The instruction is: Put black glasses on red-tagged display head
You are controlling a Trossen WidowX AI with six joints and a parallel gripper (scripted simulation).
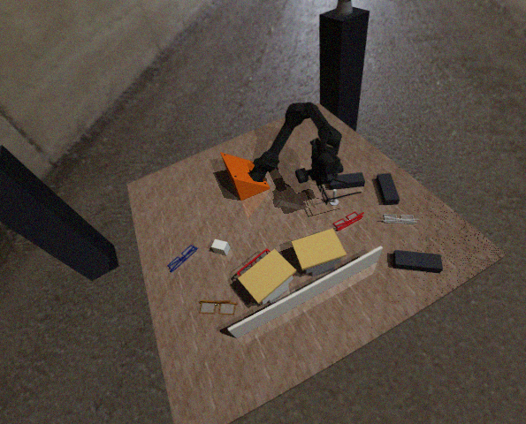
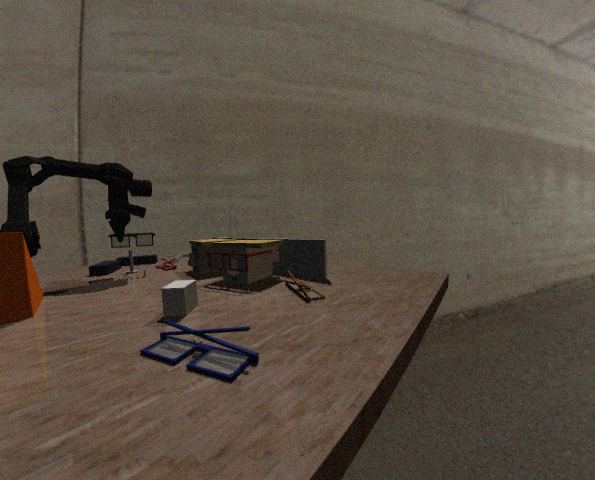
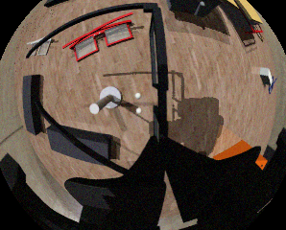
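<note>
My gripper tip is now 40 mm short of the stand, 50 mm to the right of it and 90 mm above it. Also, from my gripper tip: white cube 40 mm behind, 490 mm to the right, 90 mm below; then white panel 340 mm ahead, 300 mm to the right, 60 mm below.
</note>
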